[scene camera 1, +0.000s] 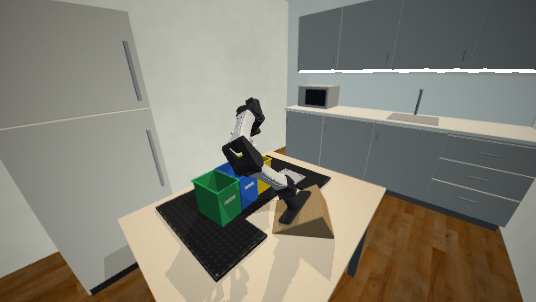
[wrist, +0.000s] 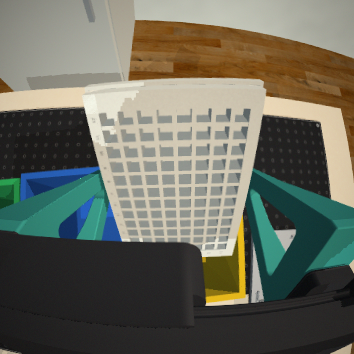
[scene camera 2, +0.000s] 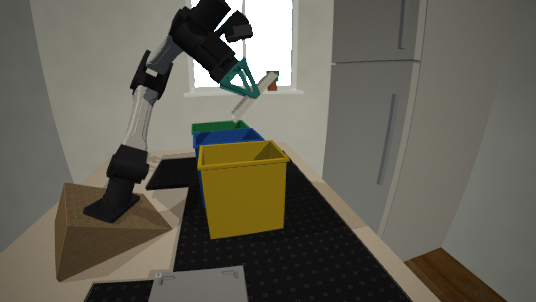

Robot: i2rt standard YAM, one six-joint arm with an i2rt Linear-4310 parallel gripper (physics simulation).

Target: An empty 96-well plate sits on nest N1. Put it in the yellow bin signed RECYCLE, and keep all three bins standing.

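The white 96-well plate (scene camera 2: 243, 107) (wrist: 172, 190) is gripped by its two long sides and tilted steeply, above the bins. My gripper (scene camera 2: 257, 95) (wrist: 176, 175) is shut on it with its teal fingers. In the wrist view the plate's near end overlaps the blue and yellow bins; the exact spot beneath it is hard to tell. The yellow bin (scene camera 1: 264, 186) (scene camera 2: 245, 200) (wrist: 225, 277) stands upright, and its sign is hidden. In scene camera 1 the arm hides the gripper and plate. The grey nest (scene camera 1: 294, 176) (scene camera 2: 200, 287) bears no plate.
The blue bin (scene camera 1: 249, 194) (wrist: 60, 174) stands upright beside the yellow one. The green bin (scene camera 1: 220, 204) (scene camera 2: 215, 128) stands upright beyond the blue. All stand on the black perforated mat (scene camera 1: 215, 255) (scene camera 2: 320, 250). The arm's base is on a wooden wedge (scene camera 1: 305, 230) (scene camera 2: 100, 245).
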